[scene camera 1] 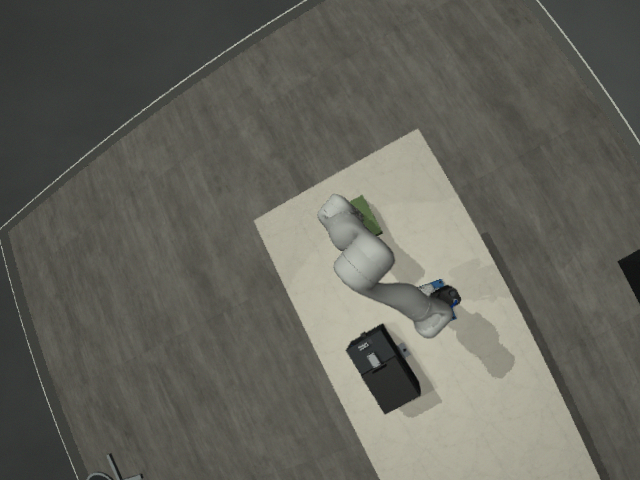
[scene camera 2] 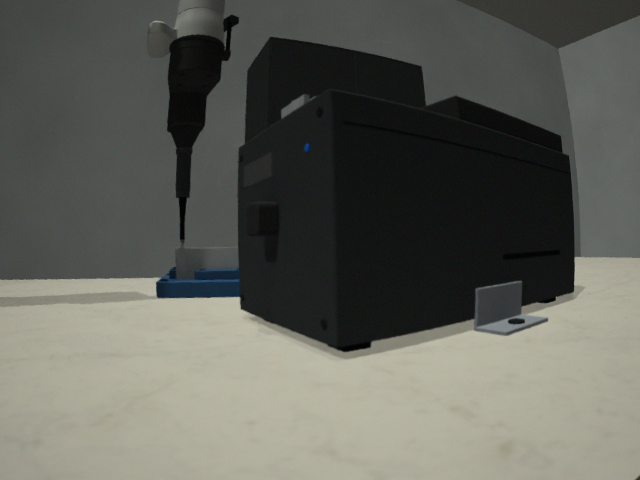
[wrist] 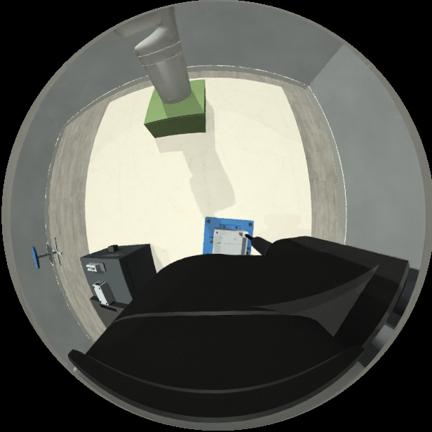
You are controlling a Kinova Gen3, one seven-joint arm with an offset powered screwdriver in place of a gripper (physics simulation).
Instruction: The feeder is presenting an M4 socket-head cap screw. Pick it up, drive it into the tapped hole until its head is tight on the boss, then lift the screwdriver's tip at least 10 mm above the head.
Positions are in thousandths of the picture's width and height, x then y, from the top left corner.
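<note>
Black screw feeder (wrist: 323,603), visible.
</note>
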